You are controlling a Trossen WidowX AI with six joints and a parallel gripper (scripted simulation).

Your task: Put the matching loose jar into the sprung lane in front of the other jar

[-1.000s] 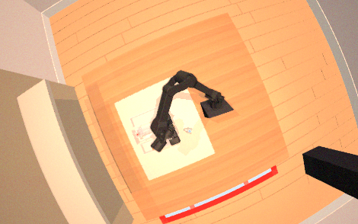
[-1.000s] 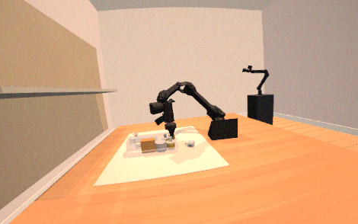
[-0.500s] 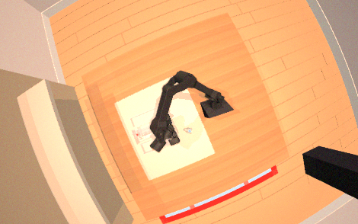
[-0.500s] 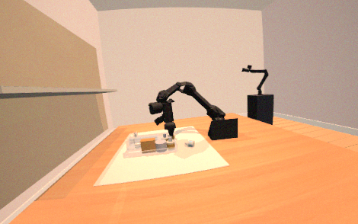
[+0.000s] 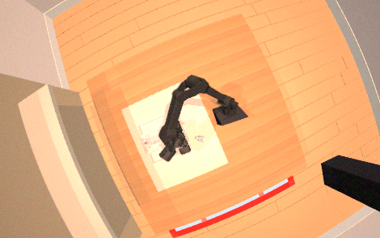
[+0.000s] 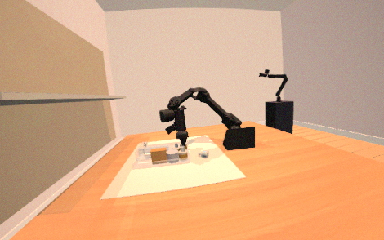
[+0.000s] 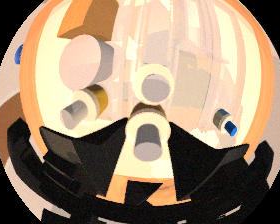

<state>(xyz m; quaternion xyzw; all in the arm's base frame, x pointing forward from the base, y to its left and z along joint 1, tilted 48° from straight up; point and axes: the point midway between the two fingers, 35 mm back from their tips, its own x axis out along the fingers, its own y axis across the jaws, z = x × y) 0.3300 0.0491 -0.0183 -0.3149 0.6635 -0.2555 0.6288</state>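
Now: the grey can 80 mm to the left of my gripper tip, 50 mm ahead of it and 20 mm below it. Also, from my gripper tip: wall shelf: 510 mm ahead, 320 mm above, 50 mm to the left; brown block: 120 mm ahead, 90 mm to the left, 10 mm below.
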